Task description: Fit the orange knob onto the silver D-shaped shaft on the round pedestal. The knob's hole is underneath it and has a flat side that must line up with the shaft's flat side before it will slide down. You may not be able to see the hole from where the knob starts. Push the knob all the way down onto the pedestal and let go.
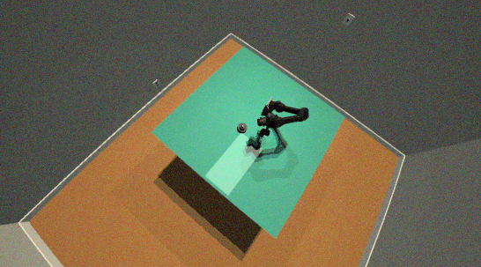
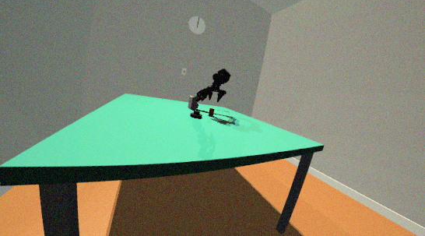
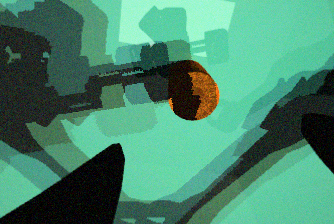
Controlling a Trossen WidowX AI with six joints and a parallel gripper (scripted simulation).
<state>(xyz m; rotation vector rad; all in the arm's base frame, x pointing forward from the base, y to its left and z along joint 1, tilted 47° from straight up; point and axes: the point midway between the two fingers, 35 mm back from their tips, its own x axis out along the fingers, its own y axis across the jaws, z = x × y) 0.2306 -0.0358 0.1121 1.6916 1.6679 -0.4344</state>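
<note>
Right now the orange knob is 8 cm below my gripper tip. From my gripper tip the other things lie so: round pedestal 17 cm to the right, 9 cm below, 7 cm ahead.
</note>
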